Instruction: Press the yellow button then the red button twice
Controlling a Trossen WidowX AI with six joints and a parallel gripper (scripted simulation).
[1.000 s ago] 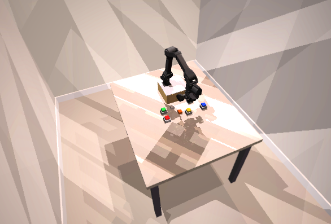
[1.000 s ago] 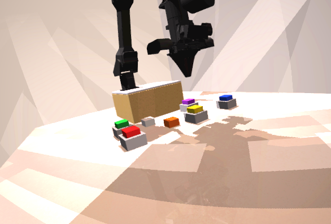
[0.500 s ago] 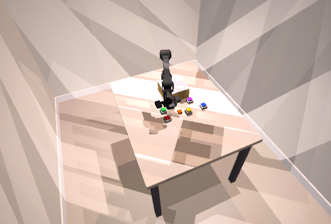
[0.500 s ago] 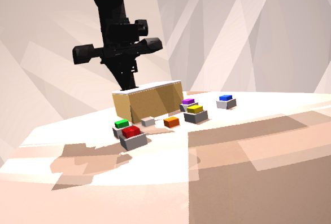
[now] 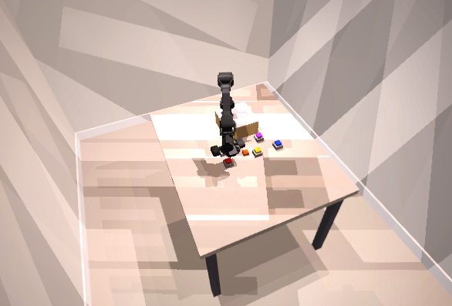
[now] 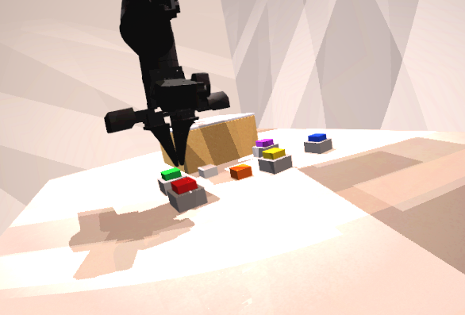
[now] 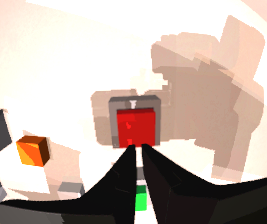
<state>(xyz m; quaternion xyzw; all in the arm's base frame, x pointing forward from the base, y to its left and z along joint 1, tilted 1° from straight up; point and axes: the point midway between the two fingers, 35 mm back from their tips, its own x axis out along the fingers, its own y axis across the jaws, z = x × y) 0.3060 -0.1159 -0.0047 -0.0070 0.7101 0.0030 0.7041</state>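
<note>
Now: the red button 30 mm below my gripper tip. From my gripper tip the other things lie so: white block: 110 mm behind, 90 mm to the left, 50 mm below; orange block: 40 mm behind, 130 mm to the left, 50 mm below; green button: 90 mm behind, 30 mm below.
</note>
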